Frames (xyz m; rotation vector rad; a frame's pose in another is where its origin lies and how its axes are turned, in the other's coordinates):
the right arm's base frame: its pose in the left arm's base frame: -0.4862 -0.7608 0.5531 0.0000 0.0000 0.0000
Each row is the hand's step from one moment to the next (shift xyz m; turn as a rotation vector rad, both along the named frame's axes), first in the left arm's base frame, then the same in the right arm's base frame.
Working: the left arm's base frame: its pose in the right arm's base frame: 0.4862 0.7608 -0.5531 0.0000 0.0000 0.0000

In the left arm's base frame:
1: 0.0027 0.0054 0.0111 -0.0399 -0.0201 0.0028
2: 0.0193 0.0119 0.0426 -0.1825 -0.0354 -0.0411
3: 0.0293 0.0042 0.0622 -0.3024 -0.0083 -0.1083
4: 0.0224 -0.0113 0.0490 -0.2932 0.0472 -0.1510
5: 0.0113 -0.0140 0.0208 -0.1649 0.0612 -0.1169
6: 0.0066 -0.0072 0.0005 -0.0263 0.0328 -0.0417
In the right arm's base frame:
1: 0.0027 0.0054 0.0111 -0.0399 -0.0201 0.0028
2: 0.0193 0.0119 0.0426 -0.1825 -0.0354 -0.0411
3: 0.0293 0.0042 0.0622 -0.3024 -0.0083 -0.1083
4: 0.0224 -0.0113 0.0490 -0.2932 0.0472 -0.1510
5: 0.0113 -0.0140 0.0208 -0.1649 0.0612 -0.1169
6: 0.0066 -0.0072 0.0005 -0.0263 0.0328 -0.0417

